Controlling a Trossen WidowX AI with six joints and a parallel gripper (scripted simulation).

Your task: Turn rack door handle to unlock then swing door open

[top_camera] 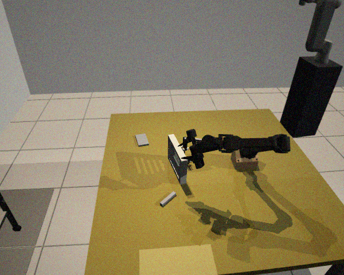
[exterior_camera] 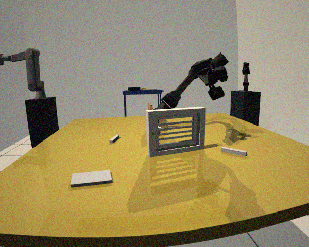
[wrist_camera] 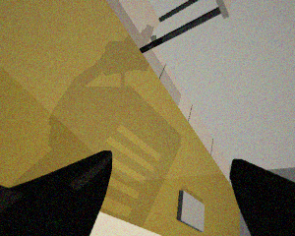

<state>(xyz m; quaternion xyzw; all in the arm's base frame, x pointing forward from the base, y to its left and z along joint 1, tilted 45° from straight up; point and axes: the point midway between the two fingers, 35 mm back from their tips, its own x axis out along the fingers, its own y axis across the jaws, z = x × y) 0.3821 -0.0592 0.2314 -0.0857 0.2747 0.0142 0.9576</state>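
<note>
Now: the dark upright handle 90 mm behind my gripper tip, 210 mm to the right of it and 140 mm below it. Round my gripper tip: flat grey plate: 140 mm ahead, 460 mm to the right, 240 mm below.
</note>
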